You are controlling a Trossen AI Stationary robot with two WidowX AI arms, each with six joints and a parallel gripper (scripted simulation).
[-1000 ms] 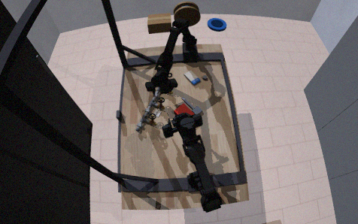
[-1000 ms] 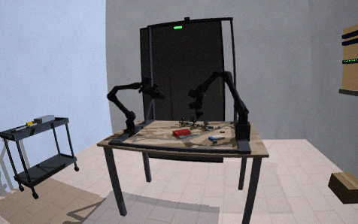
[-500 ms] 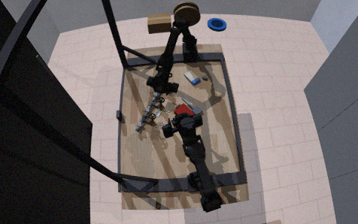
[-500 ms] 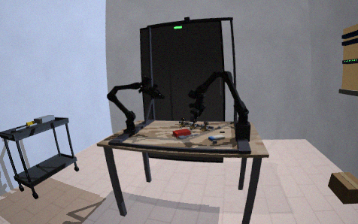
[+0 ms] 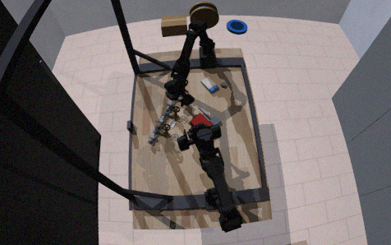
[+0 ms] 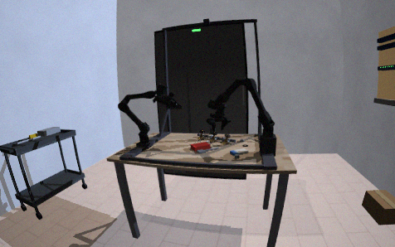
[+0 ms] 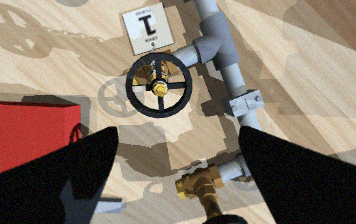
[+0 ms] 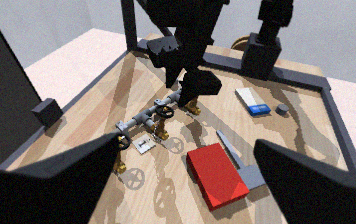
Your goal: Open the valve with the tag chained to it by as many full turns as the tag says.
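Now: left hand 4 cm past the white tag, 8 cm to the left of it and 13 cm above it. The rest, counted from my left hand: grey tool 18 cm ahead, 5 cm to the right, 13 cm below; red block 13 cm ahead, 11 cm to the right, 12 cm below.
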